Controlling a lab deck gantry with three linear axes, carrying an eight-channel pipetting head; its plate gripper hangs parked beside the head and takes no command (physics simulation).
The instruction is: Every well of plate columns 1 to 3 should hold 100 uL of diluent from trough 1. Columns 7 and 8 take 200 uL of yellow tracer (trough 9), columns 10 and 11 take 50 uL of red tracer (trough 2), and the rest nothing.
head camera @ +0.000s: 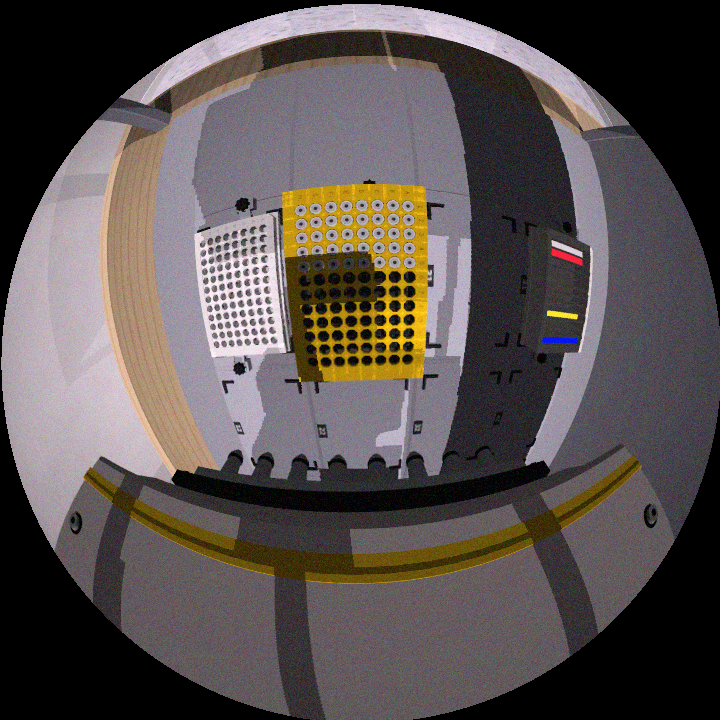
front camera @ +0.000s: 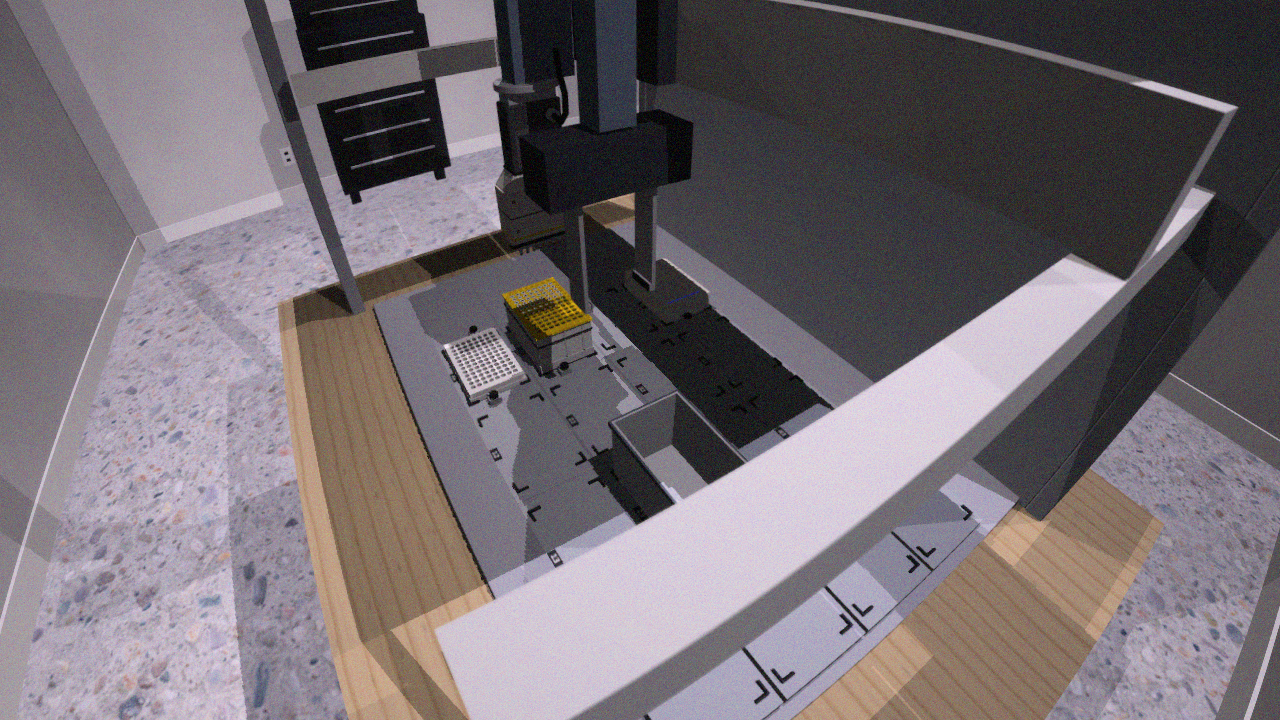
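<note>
The white well plate (front camera: 481, 362) (head camera: 238, 285) lies left of the yellow tip rack (front camera: 547, 313) (head camera: 359, 282); no colour shows in its wells. In the head view the rack's upper rows show pale tip rings, its lower rows dark holes. The trough reservoir (front camera: 684, 302) (head camera: 554, 292) stands at the right, in shadow, with pale, red, yellow and blue strips. The pipetting head (front camera: 534, 210) is behind the rack in the front view; its dark channels (head camera: 335, 463) show at the lower edge of the head view. The parked plate gripper (front camera: 615, 300) has its fingers apart, with nothing between them.
An open grey bin (front camera: 633, 465) stands nearer the front of the deck (front camera: 429, 429). A thick white beam (front camera: 716, 501) crosses the front view and hides part of the deck. A tall dark panel (front camera: 850, 197) borders the right side. A black drawer cabinet (front camera: 384, 125) stands behind.
</note>
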